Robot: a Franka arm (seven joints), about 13 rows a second.
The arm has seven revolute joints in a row. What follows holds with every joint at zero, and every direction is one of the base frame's.
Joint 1 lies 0.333 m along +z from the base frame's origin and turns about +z.
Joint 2 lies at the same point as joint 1 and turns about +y.
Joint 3 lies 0.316 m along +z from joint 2 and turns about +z.
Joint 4 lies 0.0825 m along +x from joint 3 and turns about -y.
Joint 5 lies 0.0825 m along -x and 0.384 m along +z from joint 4 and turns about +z.
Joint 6 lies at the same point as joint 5 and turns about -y.
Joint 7 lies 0.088 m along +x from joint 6 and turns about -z.
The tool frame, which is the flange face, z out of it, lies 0.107 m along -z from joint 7; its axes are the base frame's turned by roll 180, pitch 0 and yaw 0 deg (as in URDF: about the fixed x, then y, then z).
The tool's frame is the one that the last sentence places.
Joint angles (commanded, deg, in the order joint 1, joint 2, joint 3, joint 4, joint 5, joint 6, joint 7), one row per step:
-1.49, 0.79, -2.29, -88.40, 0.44, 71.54, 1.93
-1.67, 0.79, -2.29, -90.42, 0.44, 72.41, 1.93
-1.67, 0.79, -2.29, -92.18, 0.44, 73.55, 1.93
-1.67, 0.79, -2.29, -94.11, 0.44, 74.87, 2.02
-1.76, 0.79, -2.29, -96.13, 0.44, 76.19, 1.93
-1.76, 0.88, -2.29, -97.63, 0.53, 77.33, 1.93
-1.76, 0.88, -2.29, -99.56, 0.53, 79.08, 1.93
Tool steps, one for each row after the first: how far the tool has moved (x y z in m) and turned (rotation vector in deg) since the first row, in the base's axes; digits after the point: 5 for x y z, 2 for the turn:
0.00016, -0.00167, -0.01455, 0.08, 1.15, -0.19
0.00085, -0.00173, -0.02695, 0.12, 1.77, -0.20
0.00135, -0.00178, -0.04055, 0.13, 2.38, -0.29
0.00119, -0.00261, -0.05486, 0.21, 3.07, -0.31
0.00151, -0.00244, -0.06621, 0.32, 3.52, -0.33
0.00170, -0.00248, -0.07956, 0.33, 3.70, -0.34

